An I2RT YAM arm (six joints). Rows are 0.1 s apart.
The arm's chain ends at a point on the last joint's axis. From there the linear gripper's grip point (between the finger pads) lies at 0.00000 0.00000 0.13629 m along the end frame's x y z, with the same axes.
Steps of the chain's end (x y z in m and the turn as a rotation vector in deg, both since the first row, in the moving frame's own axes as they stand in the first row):
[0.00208, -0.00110, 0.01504, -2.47, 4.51, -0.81]
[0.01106, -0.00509, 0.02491, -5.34, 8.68, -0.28]
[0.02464, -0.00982, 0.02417, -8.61, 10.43, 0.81]
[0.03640, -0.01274, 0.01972, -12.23, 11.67, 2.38]
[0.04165, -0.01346, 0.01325, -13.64, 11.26, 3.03]
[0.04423, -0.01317, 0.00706, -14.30, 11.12, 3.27]
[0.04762, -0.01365, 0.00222, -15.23, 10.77, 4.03]
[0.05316, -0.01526, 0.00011, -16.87, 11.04, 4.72]
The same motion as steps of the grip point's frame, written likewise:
[0.01283, 0.00469, 0.01449, -2.47, 4.51, -0.81]
[0.03163, 0.00750, 0.02276, -5.34, 8.68, -0.28]
[0.04908, 0.01064, 0.02039, -8.61, 10.43, 0.81]
[0.06315, 0.01650, 0.01383, -12.23, 11.67, 2.38]
[0.06715, 0.01916, 0.00681, -13.64, 11.26, 3.03]
[0.06927, 0.02101, 0.00031, -14.30, 11.12, 3.27]
[0.07151, 0.02280, -0.00494, -15.23, 10.77, 4.03]
[0.07722, 0.02507, -0.00824, -16.87, 11.04, 4.72]

